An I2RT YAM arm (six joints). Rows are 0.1 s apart.
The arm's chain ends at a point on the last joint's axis. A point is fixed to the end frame.
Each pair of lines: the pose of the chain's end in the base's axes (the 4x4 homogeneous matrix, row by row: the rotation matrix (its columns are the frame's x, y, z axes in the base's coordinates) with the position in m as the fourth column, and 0 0 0 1 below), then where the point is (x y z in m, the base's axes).
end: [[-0.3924, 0.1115, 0.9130, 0.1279], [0.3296, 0.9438, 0.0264, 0.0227], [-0.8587, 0.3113, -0.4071, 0.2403], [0, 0, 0, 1]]
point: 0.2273 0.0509 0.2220
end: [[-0.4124, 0.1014, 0.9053, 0.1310], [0.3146, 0.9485, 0.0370, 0.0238], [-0.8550, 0.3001, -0.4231, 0.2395], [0, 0, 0, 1]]
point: 0.2296 0.0534 0.2192
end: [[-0.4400, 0.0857, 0.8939, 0.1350], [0.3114, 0.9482, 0.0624, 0.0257], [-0.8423, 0.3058, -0.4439, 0.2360], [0, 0, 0, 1]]
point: 0.2324 0.0579 0.2136
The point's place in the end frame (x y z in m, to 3 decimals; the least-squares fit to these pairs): -0.014 0.032 0.099
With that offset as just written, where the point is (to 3 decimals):
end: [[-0.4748, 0.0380, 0.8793, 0.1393], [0.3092, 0.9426, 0.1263, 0.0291], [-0.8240, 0.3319, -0.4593, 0.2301], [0, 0, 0, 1]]
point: 0.234 0.067 0.207
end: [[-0.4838, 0.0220, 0.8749, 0.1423], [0.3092, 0.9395, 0.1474, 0.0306], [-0.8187, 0.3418, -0.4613, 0.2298], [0, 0, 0, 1]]
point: 0.236 0.071 0.207
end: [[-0.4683, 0.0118, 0.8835, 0.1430], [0.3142, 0.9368, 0.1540, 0.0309], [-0.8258, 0.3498, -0.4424, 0.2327], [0, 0, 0, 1]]
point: 0.237 0.072 0.212
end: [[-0.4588, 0.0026, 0.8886, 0.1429], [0.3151, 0.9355, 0.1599, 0.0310], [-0.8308, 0.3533, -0.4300, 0.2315], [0, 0, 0, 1]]
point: 0.237 0.072 0.212
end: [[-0.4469, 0.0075, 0.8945, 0.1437], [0.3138, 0.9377, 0.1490, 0.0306], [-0.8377, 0.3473, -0.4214, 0.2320], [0, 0, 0, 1]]
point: 0.239 0.071 0.213
